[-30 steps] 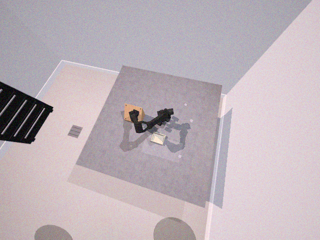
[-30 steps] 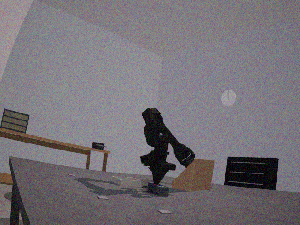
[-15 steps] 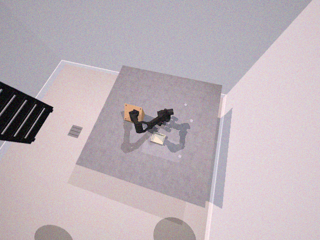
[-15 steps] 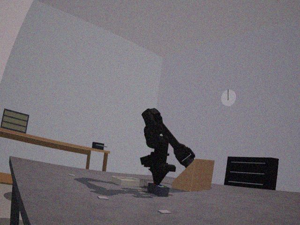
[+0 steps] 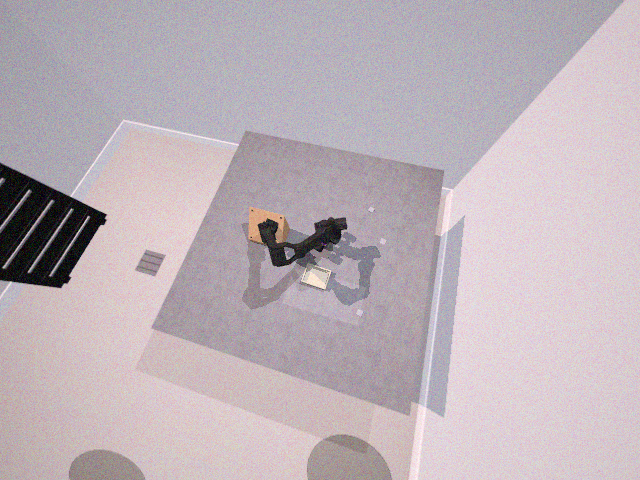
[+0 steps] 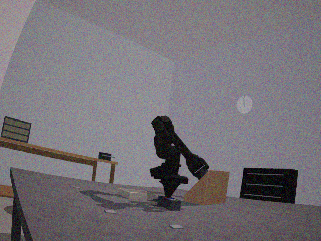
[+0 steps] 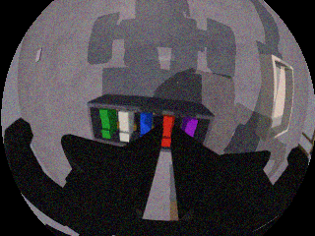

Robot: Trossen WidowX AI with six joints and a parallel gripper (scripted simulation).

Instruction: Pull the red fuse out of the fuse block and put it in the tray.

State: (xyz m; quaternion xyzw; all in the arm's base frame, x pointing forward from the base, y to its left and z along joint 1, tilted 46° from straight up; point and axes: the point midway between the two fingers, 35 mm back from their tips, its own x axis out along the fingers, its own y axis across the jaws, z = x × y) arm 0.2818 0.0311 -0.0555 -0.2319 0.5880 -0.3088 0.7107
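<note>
The blue fuse is 2 cm to the left of my gripper tip and 1 cm below it. Round my gripper tip: white fuse: 4 cm to the left, 1 cm below, 1 cm ahead; then purple fuse: 2 cm to the right, 1 cm below; then red fuse: 1 cm below.
</note>
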